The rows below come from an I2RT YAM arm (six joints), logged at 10 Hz.
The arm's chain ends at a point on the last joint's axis. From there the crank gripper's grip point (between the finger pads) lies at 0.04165 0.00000 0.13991 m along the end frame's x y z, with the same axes.
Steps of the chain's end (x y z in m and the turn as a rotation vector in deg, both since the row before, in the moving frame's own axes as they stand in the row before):
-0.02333 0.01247 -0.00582 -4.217 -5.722 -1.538
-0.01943 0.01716 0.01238 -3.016 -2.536 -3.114
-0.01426 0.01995 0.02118 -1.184 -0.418 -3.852
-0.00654 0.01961 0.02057 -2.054 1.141 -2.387
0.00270 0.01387 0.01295 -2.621 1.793 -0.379
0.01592 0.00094 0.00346 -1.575 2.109 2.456
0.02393 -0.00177 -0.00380 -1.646 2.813 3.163
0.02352 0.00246 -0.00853 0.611 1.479 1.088
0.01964 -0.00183 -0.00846 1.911 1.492 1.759
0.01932 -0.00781 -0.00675 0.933 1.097 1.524
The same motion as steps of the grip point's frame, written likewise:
-0.03735 0.02196 -0.00271 -4.217 -5.722 -1.538
-0.02552 0.02247 0.01395 -3.016 -2.536 -3.114
-0.01528 0.02008 0.02148 -1.184 -0.418 -3.852
-0.00370 0.02282 0.01965 -2.054 1.141 -2.387
0.00708 0.01995 0.01144 -2.621 1.793 -0.379
0.02092 0.00666 0.00176 -1.575 2.109 2.456
0.03057 0.00470 -0.00610 -1.646 2.813 3.163
0.02712 0.00180 -0.00966 0.611 1.479 1.088
0.02332 -0.00514 -0.00965 1.911 1.492 1.759
0.02201 -0.00894 -0.00758 0.933 1.097 1.524

